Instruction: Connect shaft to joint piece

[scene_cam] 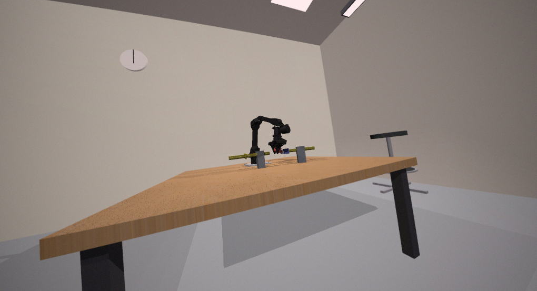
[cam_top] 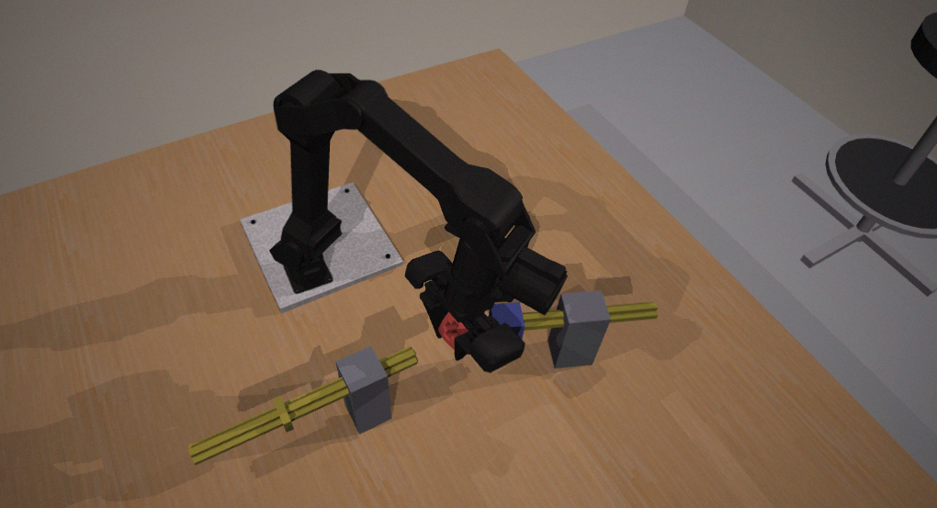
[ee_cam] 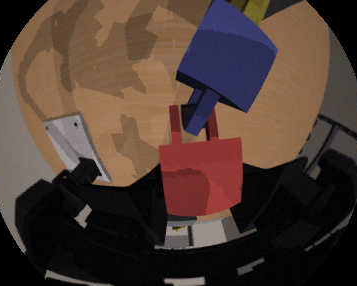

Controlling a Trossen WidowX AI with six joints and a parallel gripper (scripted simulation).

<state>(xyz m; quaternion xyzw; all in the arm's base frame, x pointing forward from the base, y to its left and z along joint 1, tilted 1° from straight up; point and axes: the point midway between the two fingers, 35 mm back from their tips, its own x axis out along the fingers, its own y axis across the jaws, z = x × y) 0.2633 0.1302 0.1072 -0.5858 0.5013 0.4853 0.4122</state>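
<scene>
The red joint piece lies 20 mm to the left of my gripper tip and 30 mm above it.
</scene>
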